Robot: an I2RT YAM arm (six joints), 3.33 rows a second.
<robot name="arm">
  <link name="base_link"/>
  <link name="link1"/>
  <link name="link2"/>
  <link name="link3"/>
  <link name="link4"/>
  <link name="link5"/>
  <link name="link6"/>
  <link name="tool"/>
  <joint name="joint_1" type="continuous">
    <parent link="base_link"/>
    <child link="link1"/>
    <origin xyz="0 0 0.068"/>
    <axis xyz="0 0 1"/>
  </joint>
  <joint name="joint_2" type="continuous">
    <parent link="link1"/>
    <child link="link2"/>
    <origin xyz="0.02 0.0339 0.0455"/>
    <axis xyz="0 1 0"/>
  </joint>
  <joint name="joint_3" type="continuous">
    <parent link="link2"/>
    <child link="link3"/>
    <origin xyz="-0.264 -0.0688 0"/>
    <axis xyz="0 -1 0"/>
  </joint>
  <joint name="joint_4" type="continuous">
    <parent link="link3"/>
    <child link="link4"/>
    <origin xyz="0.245 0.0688 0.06"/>
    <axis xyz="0 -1 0"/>
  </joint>
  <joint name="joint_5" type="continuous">
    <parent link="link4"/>
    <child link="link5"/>
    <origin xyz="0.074 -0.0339 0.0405"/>
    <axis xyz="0 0 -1"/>
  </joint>
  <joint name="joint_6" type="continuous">
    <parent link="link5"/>
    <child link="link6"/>
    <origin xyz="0.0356 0 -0.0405"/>
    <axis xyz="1 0 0"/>
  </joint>
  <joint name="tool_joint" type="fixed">
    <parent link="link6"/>
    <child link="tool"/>
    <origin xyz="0 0 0" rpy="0 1.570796 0"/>
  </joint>
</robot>
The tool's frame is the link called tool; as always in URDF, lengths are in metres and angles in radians. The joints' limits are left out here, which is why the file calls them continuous.
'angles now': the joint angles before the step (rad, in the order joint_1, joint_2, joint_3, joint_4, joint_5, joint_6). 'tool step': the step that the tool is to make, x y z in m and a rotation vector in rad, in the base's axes. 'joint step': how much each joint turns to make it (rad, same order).
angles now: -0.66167, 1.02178, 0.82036, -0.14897, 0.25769, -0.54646
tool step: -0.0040, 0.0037, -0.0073, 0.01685, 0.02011, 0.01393
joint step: 0.00000, -0.02071, -0.02786, -0.01802, -0.01335, -0.00420
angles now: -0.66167, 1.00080, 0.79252, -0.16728, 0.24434, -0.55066
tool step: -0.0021, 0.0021, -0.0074, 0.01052, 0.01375, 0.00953
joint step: 0.00032, -0.01105, -0.02743, -0.00005, -0.00848, -0.00369
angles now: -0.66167, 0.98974, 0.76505, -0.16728, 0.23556, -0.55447
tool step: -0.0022, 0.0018, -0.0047, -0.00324, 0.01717, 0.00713
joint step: 0.00008, -0.01156, -0.02029, 0.00072, -0.00145, -0.01523
